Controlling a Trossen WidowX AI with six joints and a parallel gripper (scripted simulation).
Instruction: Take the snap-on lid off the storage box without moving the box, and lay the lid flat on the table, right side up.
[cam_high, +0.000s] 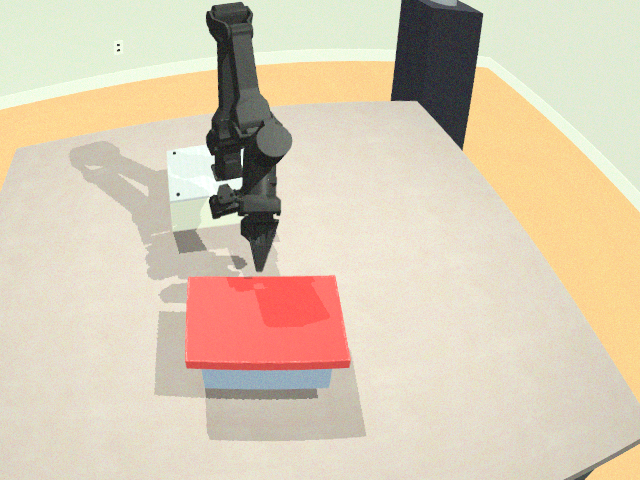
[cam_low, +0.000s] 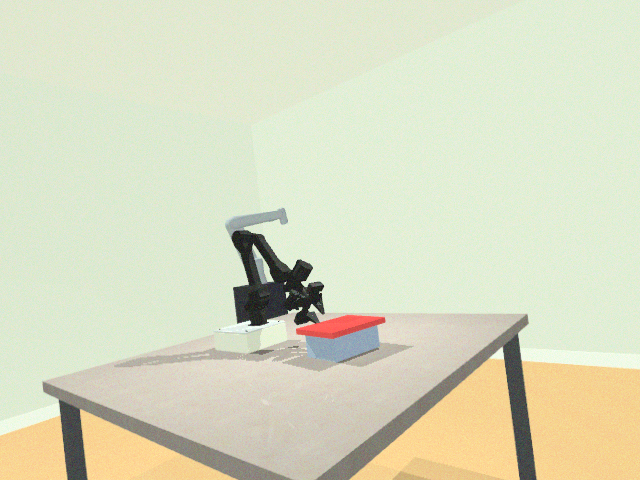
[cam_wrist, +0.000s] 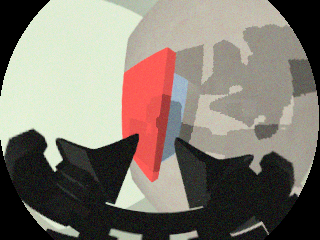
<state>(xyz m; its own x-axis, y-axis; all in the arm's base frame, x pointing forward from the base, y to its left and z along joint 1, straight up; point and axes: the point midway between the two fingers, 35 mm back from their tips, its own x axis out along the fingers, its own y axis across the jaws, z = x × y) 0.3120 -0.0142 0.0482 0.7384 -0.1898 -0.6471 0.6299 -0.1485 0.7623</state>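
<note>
The red lid lies 10 cm ahead of my gripper tip, 2 cm to the right of it and 1 cm below it. The rest, counted from my gripper tip: storage box 10 cm ahead, 2 cm to the right, 6 cm below.
</note>
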